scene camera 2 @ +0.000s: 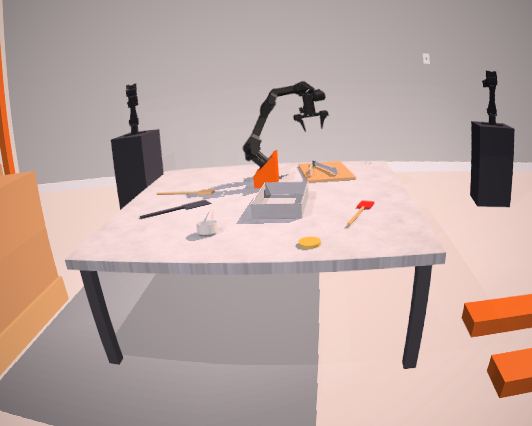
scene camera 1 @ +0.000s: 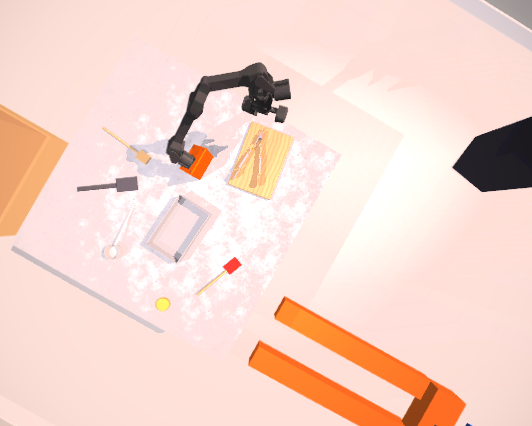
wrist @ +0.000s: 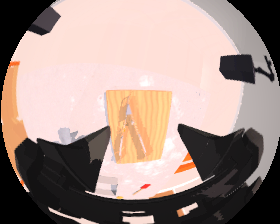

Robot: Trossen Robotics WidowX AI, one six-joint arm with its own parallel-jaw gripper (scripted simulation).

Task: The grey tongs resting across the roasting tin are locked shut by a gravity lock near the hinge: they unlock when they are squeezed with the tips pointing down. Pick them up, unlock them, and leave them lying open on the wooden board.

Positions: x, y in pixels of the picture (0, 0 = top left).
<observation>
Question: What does my gripper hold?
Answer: Nothing.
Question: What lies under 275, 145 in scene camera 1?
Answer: A wooden board.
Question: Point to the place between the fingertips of my gripper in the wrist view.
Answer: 145, 128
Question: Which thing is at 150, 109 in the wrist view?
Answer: A wooden board.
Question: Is my gripper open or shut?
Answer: Open.
</observation>
